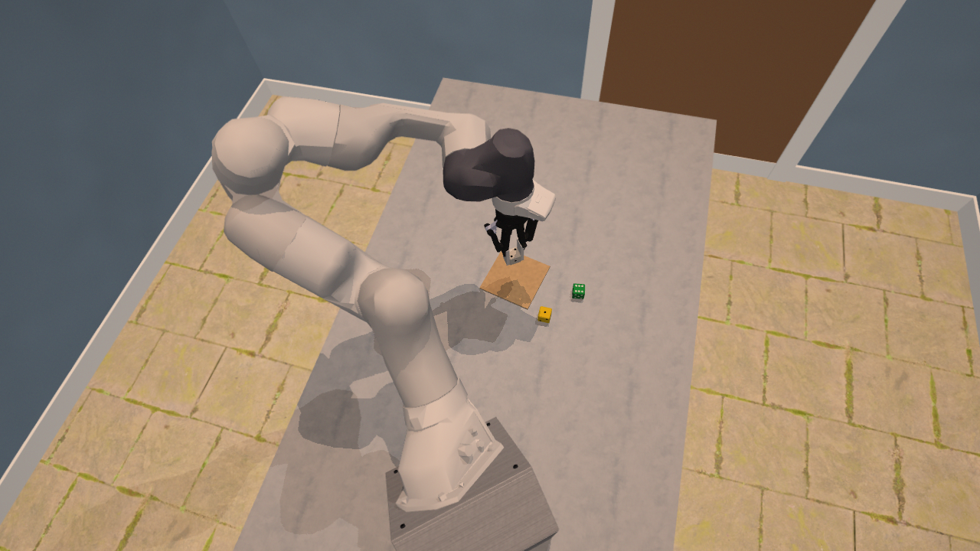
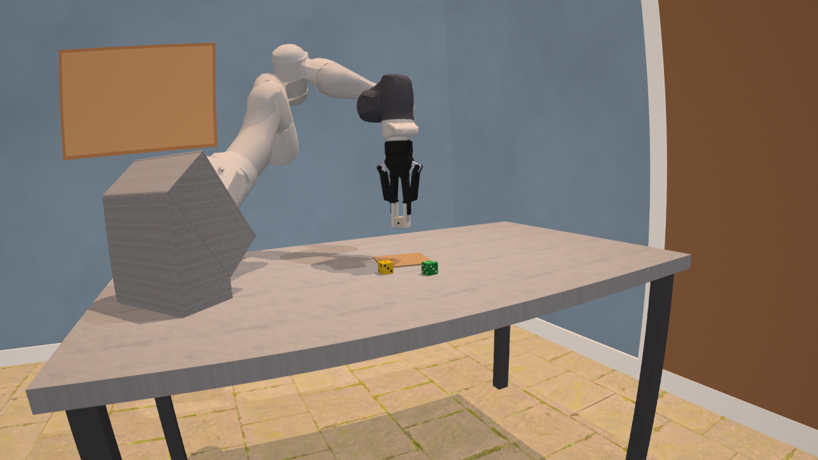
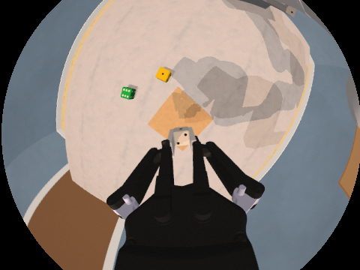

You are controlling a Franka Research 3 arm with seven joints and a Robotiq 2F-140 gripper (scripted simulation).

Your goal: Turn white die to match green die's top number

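My gripper is now 12 cm above the mat. The rest, counted from my hand: white die 2 cm below; yellow die 7 cm behind, 12 cm to the right, 11 cm below; green die 2 cm ahead, 17 cm to the right, 11 cm below.
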